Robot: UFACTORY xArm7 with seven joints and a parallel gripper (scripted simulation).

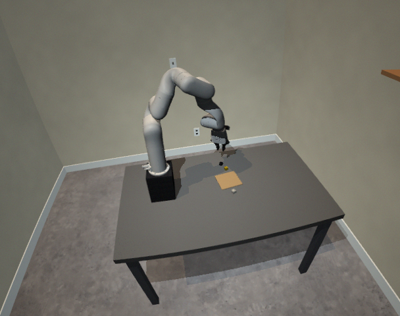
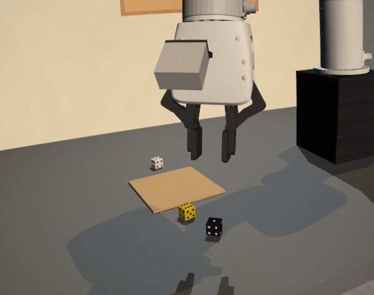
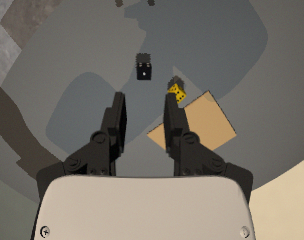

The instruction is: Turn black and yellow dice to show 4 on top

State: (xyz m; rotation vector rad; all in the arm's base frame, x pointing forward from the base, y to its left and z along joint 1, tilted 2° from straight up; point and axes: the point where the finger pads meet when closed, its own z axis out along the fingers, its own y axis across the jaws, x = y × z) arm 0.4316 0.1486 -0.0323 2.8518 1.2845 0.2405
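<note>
The black die is 10 mm to the right of my hand and 130 mm below it. Also, from my hand: tan mat 20 mm behind, 180 mm to the right, 140 mm below; then yellow die 10 mm ahead, 70 mm to the right, 130 mm below; then white die 20 mm behind, 300 mm to the right, 130 mm below.
</note>
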